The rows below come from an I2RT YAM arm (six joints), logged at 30 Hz.
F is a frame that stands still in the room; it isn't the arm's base.
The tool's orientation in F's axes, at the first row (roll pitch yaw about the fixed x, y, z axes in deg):
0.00, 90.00, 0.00
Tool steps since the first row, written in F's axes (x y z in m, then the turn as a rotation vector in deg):
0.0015, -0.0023, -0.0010, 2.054, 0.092, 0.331
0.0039, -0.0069, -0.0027, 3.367, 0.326, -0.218
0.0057, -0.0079, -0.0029, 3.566, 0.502, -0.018
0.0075, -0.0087, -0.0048, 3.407, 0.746, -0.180
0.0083, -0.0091, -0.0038, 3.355, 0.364, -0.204
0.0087, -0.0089, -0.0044, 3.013, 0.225, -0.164
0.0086, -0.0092, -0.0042, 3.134, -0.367, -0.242
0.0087, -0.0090, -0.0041, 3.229, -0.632, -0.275
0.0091, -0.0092, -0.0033, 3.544, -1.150, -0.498
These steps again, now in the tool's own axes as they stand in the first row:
0.0010, -0.0023, 0.0015, -0.331, 0.092, 2.054
0.0027, -0.0069, 0.0039, 0.218, 0.326, 3.367
0.0029, -0.0079, 0.0057, 0.018, 0.502, 3.566
0.0048, -0.0087, 0.0075, 0.180, 0.746, 3.407
0.0038, -0.0091, 0.0083, 0.204, 0.364, 3.355
0.0044, -0.0089, 0.0087, 0.164, 0.225, 3.013
0.0042, -0.0092, 0.0086, 0.242, -0.367, 3.134
0.0041, -0.0090, 0.0087, 0.275, -0.632, 3.229
0.0033, -0.0092, 0.0091, 0.498, -1.150, 3.544

